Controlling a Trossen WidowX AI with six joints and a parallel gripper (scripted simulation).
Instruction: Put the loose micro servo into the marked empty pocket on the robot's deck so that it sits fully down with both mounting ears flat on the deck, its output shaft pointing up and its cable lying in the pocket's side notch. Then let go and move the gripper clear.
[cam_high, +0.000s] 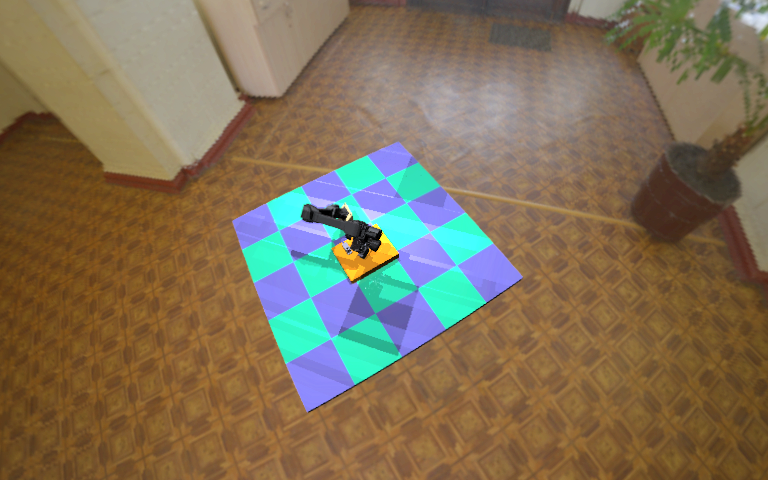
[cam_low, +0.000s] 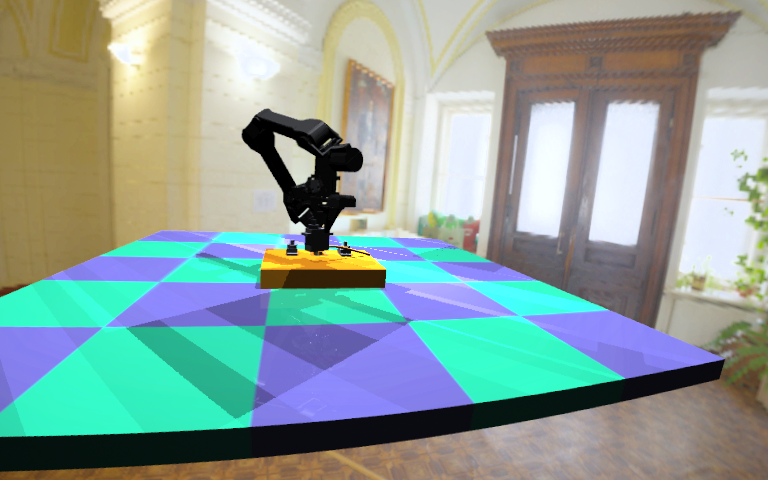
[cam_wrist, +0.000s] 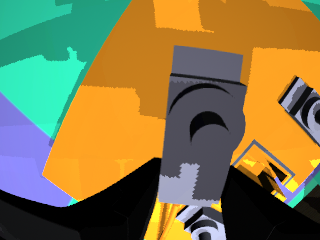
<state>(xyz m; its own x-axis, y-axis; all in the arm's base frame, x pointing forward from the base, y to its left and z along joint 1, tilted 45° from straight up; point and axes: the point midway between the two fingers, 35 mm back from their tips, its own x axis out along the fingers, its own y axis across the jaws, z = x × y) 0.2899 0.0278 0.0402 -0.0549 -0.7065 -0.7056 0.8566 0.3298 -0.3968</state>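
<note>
The orange deck is 10 cm below my gripper tip and 1 cm ahead of it.
</note>
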